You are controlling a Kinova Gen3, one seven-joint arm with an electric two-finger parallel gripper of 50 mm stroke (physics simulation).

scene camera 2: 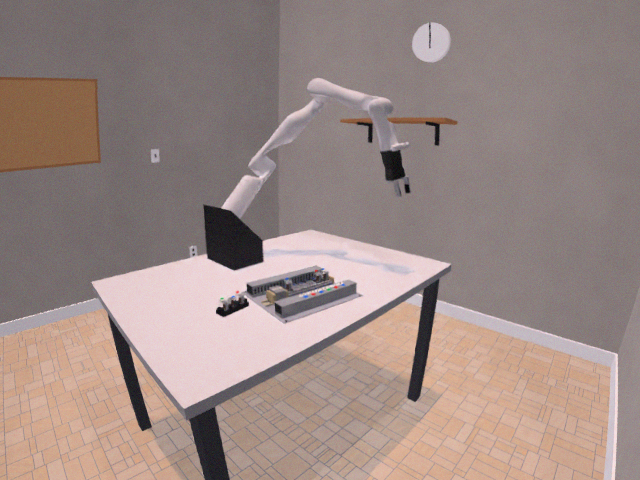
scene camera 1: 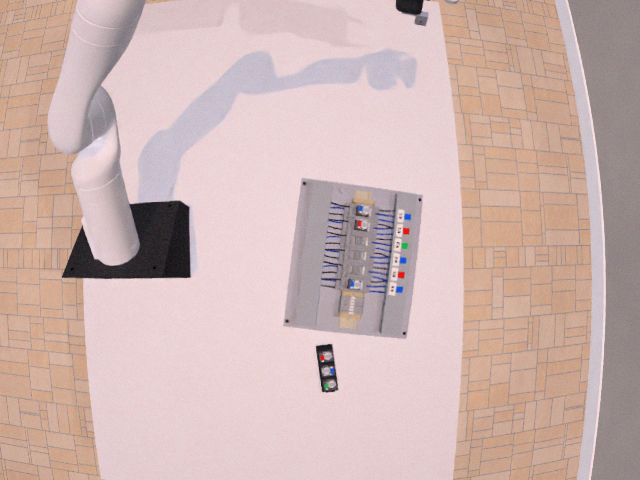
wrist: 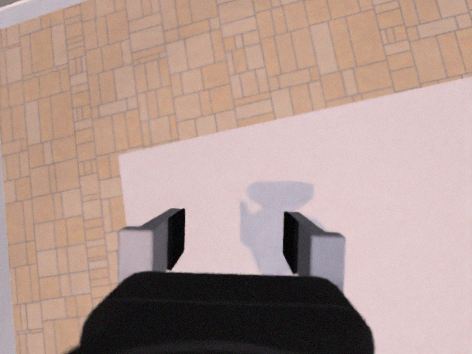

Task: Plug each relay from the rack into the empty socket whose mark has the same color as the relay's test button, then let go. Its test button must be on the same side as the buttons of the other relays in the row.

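Frame: origin at the arm's base, x ahead, y left, z up, level; millimetres.
Seen in the pictures: gripper, between the fingertips: (scene camera 2: pixel 403 194) (scene camera 1: pixel 422 10) (wrist: pixel 234 231); arm's base, origin of its link: (scene camera 2: pixel 227 217) (scene camera 1: pixel 118 248).
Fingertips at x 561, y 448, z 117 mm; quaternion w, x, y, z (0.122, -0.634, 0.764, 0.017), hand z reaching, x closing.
Observation:
Offsets run from my fingertips to a thing's top centre. "*": to the spot under its first point. Level surfaces: height alone.
A black rack (scene camera 1: pixel 318 350) (scene camera 2: pixel 224 312) holds three relays: the red-button relay @[dx -156, dy -655, dz -263 mm] (scene camera 1: pixel 326 356) nearest the panel, the blue-button relay @[dx -151, dy -686, dz -263 mm] (scene camera 1: pixel 326 370) in the middle, the green-button relay @[dx -146, dy -718, dz -263 mm] (scene camera 1: pixel 330 384) at the far end. In scene camera 1 the red and green buttons face left, the blue one right. The panel (scene camera 1: pixel 305 258) row holds a blue-button relay @[dx -84, dy -350, dz -242 mm] (scene camera 1: pixel 363 210), a red-button relay @[dx -87, dy -381, dz -242 mm] (scene camera 1: pixel 362 224), three empty sockets (scene camera 1: pixel 360 241) (scene camera 1: pixel 359 255) (scene camera 1: pixel 356 270) marked green, blue and red, then another blue-button relay @[dx -100, dy -502, dz -242 mm] (scene camera 1: pixel 355 284); their buttons face left. My gripper (scene camera 2: pixel 402 191) (wrist: pixel 234 231) is open and empty, high above the table.
Grey ducts @[* dx -191, dy -430, dz -269 mm] (scene camera 1: pixel 310 248) @[* dx +25, dy -559, dz -309 mm] (scene camera 1: pixel 408 310) flank the row, with wires between. A terminal block @[dx -104, dy -542, dz -264 mm] (scene camera 1: pixel 352 304) sits at the row's lower end. The arm's black base (scene camera 1: pixel 149 237) (scene camera 2: pixel 232 240) stands at the left of the table @[dz -311 mm] (scene camera 1: pixel 232 361) (scene camera 2: pixel 170 330). A wall shelf (scene camera 2: pixel 413 120) hangs behind the arm.

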